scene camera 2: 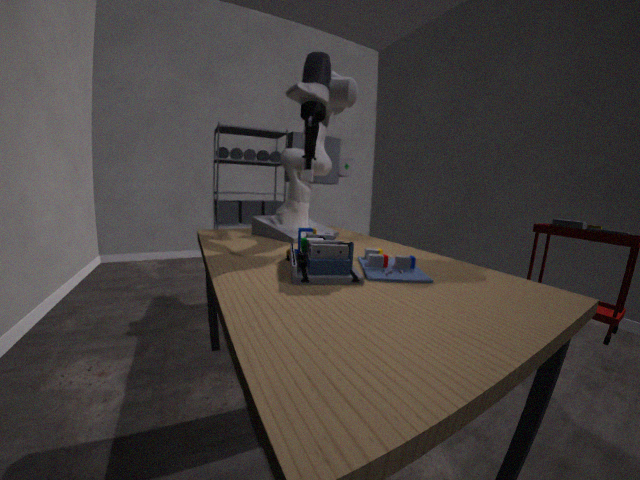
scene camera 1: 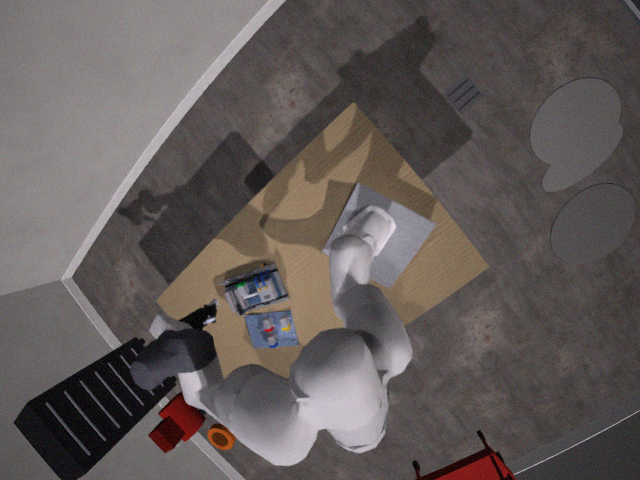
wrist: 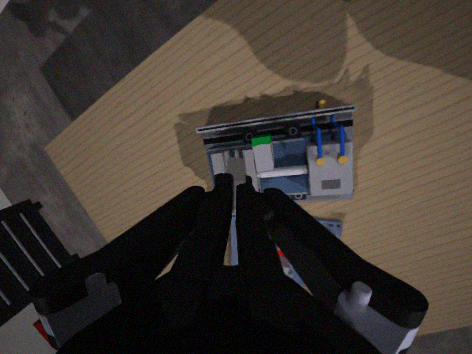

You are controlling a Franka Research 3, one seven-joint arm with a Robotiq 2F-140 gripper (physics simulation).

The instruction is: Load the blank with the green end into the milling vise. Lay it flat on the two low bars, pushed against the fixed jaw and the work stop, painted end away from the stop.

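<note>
The green-ended blank is in the milling vise. In the wrist view its green end points to the back rail and its plain end is by a white rod. Its left long side is beside a pale upright jaw plate; whether they touch is unclear. It looks flat, but the bars beneath are hidden. My gripper is shut and empty, raised well above the table and left of the blank in the wrist view.
A blue tray beside the vise holds blanks with red, yellow and blue ends. A grey block with blue hoses stands at the vise's right in the wrist view. The back rail stands upright.
</note>
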